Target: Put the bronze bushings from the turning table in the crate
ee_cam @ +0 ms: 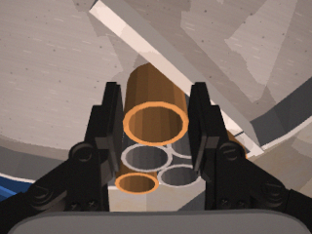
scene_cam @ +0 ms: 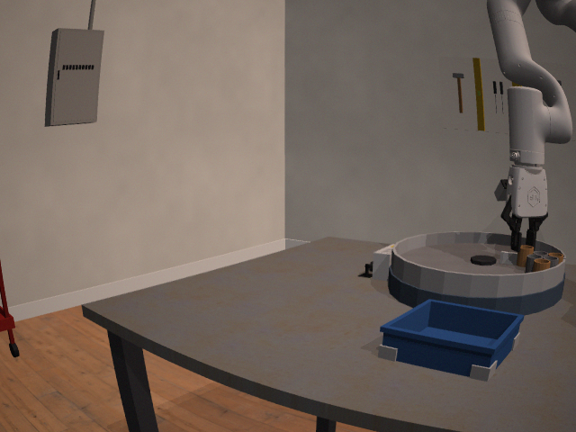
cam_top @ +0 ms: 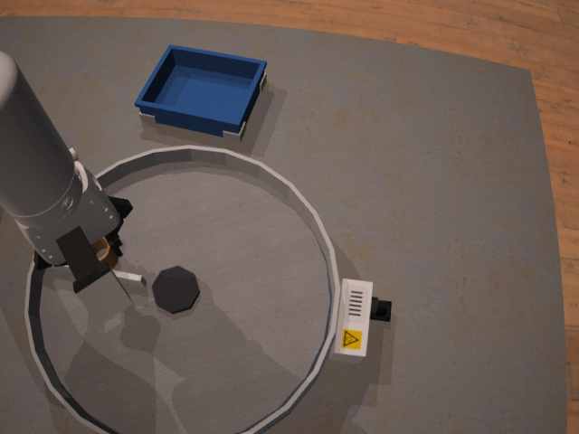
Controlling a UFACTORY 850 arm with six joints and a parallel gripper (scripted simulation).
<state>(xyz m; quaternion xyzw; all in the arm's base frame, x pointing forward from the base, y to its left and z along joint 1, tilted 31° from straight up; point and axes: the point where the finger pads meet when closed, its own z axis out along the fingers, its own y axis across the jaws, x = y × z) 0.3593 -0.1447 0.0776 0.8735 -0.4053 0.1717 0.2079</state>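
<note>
Now: the blue crate 90 mm ahead of my hand, 340 mm to the left of it and 90 mm below it. Also, from my hand: turning table (100 mm ahead, 30 mm to the right, 60 mm below).
</note>
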